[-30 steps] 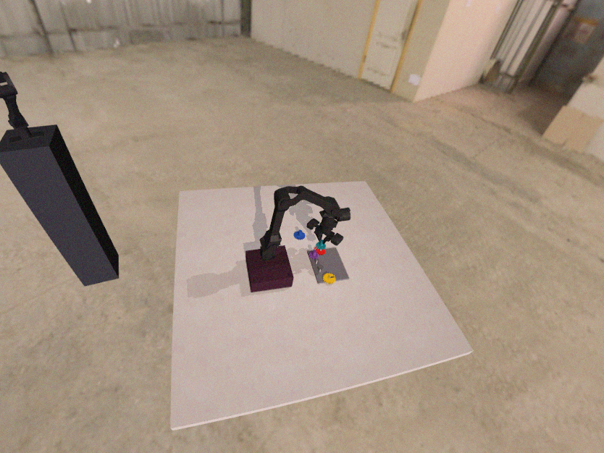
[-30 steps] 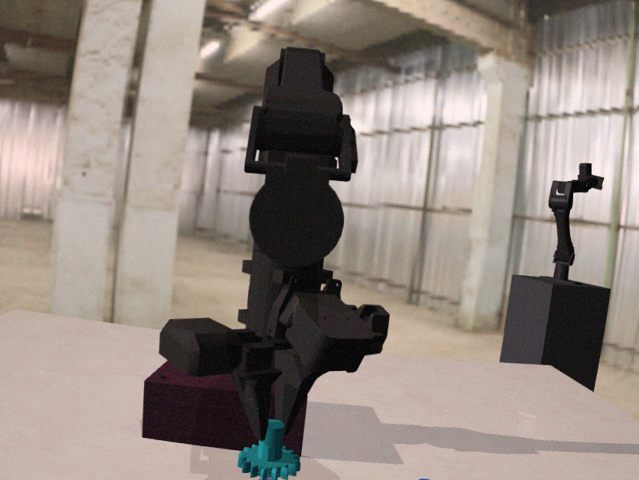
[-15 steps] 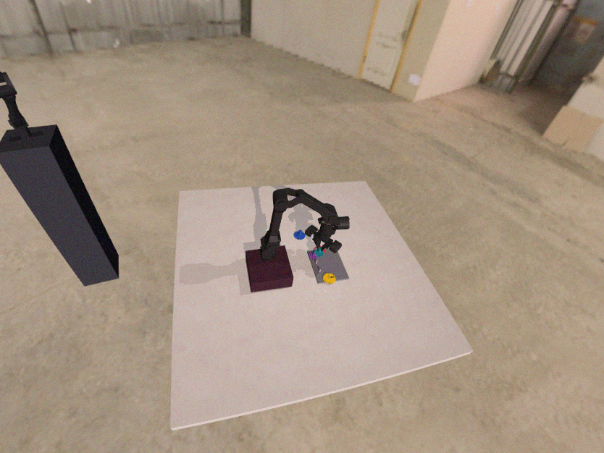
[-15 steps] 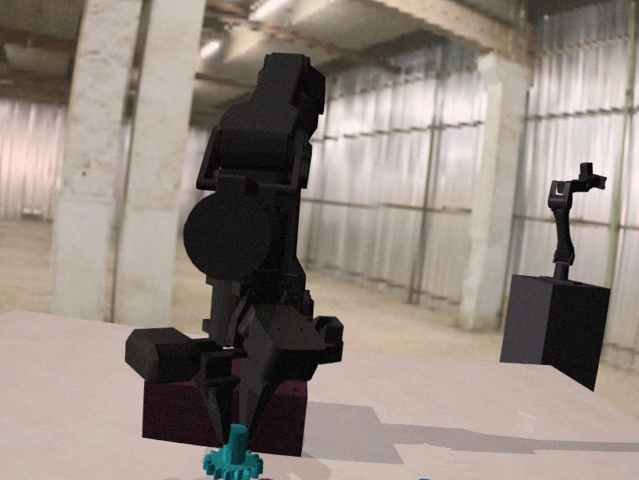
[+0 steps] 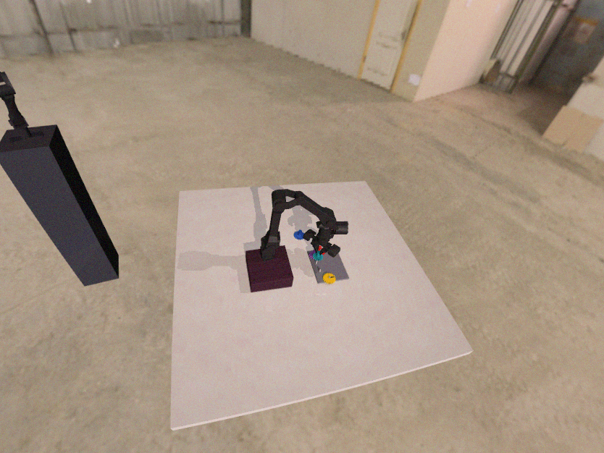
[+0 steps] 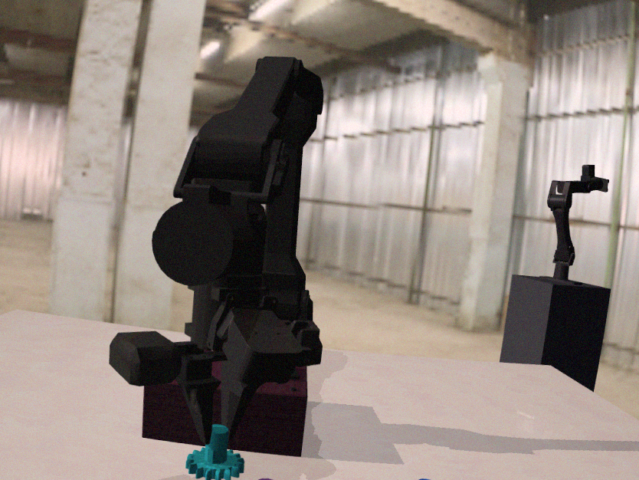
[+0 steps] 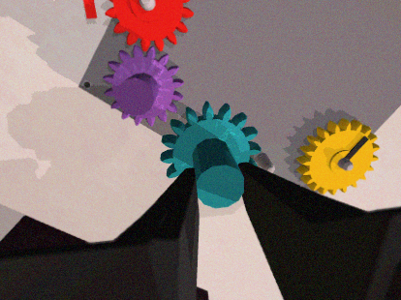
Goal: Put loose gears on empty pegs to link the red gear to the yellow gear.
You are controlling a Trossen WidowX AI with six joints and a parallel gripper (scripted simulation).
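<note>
Right now my gripper tip is 10 mm above the teal gear. From my gripper tip the other things lie so: purple gear: 10 mm ahead, 50 mm to the left, 60 mm below; then yellow gear: 20 mm ahead, 110 mm to the right, 70 mm below; then red gear: 60 mm ahead, 60 mm to the left, 70 mm below.
</note>
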